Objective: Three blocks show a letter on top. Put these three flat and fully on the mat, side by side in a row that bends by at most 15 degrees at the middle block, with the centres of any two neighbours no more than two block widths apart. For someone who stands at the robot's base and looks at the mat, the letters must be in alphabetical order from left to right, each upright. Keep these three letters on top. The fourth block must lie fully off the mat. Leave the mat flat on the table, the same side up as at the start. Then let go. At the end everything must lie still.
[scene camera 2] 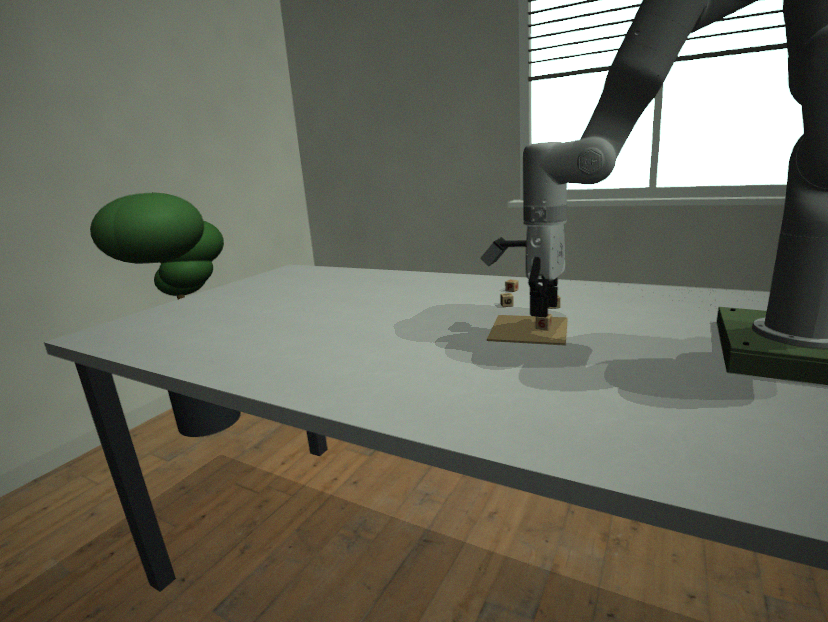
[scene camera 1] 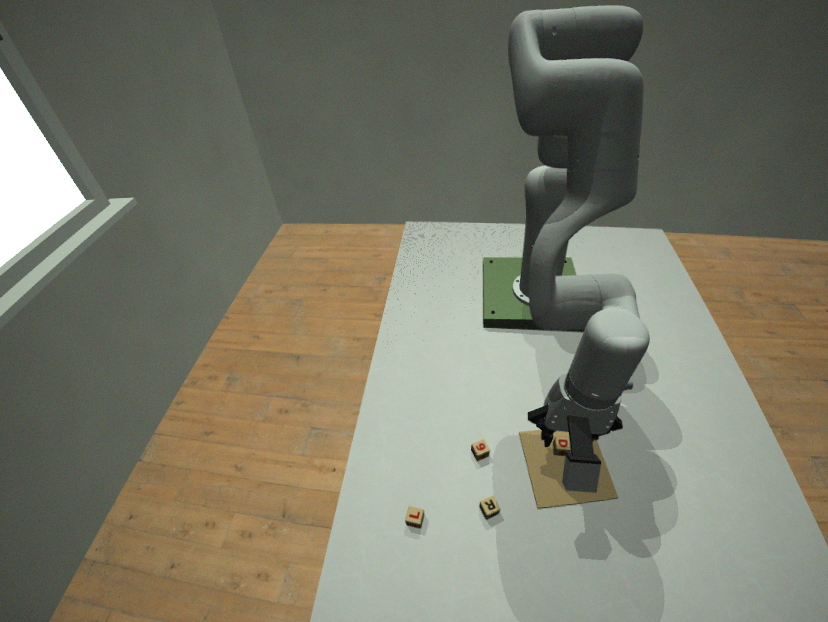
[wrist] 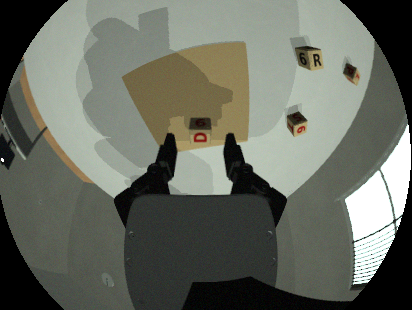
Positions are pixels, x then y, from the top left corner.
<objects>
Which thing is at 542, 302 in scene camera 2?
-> The gripper.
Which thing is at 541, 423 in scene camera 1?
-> The gripper.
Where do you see a tan mat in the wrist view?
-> At 212, 81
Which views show the tan mat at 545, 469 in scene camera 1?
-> Scene camera 2, scene camera 1 and the wrist view: all of them.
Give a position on a tan mat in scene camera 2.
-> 507, 328
</objects>
